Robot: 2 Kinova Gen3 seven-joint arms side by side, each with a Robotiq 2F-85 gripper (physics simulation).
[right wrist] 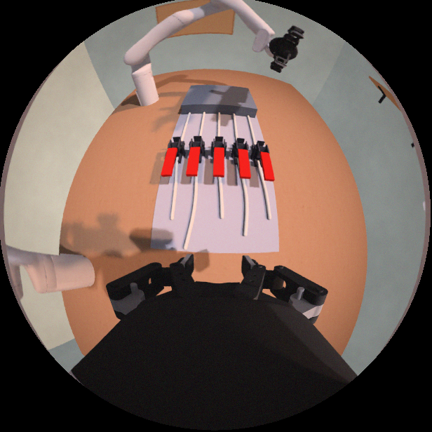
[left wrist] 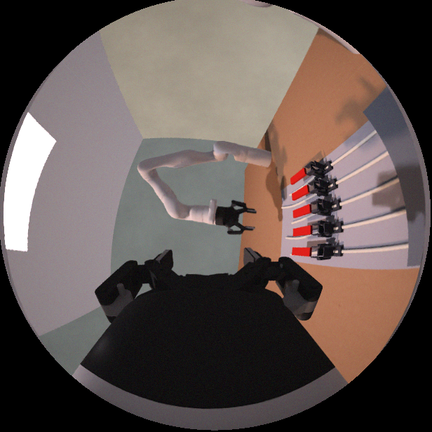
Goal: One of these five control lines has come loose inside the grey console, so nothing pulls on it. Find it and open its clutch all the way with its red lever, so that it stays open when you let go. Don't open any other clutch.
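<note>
Five red levers (right wrist: 170,162) (right wrist: 194,161) (right wrist: 219,162) (right wrist: 243,163) (right wrist: 267,166) on black clutches stand in a row. All five levers point away from the grey console (right wrist: 217,109) and look alike in tilt. In the right wrist view, the second white line (right wrist: 190,220) from the left has the longest free end, then the fourth line (right wrist: 245,210); the other three end shorter. The lines' inner ends are hidden in the console. My right gripper (right wrist: 217,262) (left wrist: 255,219) is open, empty, apart from the levers, beyond the line ends. My left gripper (left wrist: 207,257) (right wrist: 289,48) is open and empty, well away from the clutches.
A pale base plate (right wrist: 165,232) (left wrist: 370,260) lies under the clutches on the orange-brown table (right wrist: 320,200) (left wrist: 370,310). In the right wrist view, the left arm's base (right wrist: 145,87) stands beyond the console at the left, and the right arm's base (right wrist: 70,272) is at the lower left.
</note>
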